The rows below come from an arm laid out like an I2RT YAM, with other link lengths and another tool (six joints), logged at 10 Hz.
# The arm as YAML. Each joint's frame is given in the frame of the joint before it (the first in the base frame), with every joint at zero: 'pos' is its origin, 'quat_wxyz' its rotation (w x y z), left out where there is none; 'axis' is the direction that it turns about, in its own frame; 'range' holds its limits. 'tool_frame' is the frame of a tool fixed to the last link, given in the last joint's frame.
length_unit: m
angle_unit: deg
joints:
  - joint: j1
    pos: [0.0, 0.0, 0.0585]
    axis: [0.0, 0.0, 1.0]
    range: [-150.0, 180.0]
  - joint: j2
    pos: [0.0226, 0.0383, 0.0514]
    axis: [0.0, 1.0, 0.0]
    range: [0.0, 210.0]
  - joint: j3
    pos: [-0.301, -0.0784, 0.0]
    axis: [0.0, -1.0, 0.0]
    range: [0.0, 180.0]
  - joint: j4
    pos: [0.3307, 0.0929, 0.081]
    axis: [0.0, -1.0, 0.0]
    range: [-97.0, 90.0]
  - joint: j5
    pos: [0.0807, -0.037, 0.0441]
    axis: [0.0, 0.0, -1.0]
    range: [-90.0, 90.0]
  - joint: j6
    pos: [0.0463, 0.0, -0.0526]
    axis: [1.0, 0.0, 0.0]
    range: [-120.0, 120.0]
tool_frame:
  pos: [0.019, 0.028, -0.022]
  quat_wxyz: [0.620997, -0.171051, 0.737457, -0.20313]
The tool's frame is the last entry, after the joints.
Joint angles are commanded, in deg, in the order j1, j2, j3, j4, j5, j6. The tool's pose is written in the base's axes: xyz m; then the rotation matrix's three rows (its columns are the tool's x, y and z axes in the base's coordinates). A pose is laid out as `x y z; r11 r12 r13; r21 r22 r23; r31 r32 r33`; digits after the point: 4 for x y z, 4 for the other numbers.
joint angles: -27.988, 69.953, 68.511, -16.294, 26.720, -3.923
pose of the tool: 0.3455 -0.1722 0.3885; -0.7574 0.5021 0.4174; -0.0786 0.5645 -0.8217; -0.6482 -0.6551 -0.3881
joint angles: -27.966, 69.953, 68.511, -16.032, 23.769, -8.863
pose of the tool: 0.3455 -0.1702 0.3872; -0.7837 0.4225 0.4552; -0.1579 0.5733 -0.8040; -0.6007 -0.7020 -0.3826
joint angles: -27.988, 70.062, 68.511, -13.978, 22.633, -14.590
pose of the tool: 0.3464 -0.1721 0.3894; -0.8001 0.3658 0.4755; -0.2339 0.5396 -0.8088; -0.5524 -0.7583 -0.3462
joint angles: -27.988, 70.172, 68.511, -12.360, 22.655, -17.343
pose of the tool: 0.3474 -0.1742 0.3917; -0.8045 0.3498 0.4799; -0.2652 0.5114 -0.8174; -0.5314 -0.7849 -0.3187
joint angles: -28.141, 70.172, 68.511, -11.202, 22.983, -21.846
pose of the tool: 0.3459 -0.1774 0.3932; -0.8238 0.3111 0.4740; -0.3018 0.4671 -0.8311; -0.4799 -0.8277 -0.2909
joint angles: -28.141, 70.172, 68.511, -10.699, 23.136, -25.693
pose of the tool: 0.3445 -0.1791 0.3935; -0.8404 0.2689 0.4706; -0.3315 0.4319 -0.8388; -0.4288 -0.8609 -0.2738
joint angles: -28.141, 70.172, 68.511, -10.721, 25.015, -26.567
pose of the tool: 0.3427 -0.1811 0.3933; -0.8563 0.2676 0.4418; -0.3132 0.4110 -0.8561; -0.4107 -0.8714 -0.2681
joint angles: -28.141, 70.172, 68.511, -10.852, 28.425, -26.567
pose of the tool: 0.3399 -0.1840 0.3932; -0.8764 0.2838 0.3891; -0.2670 0.3860 -0.8830; -0.4007 -0.8778 -0.2626
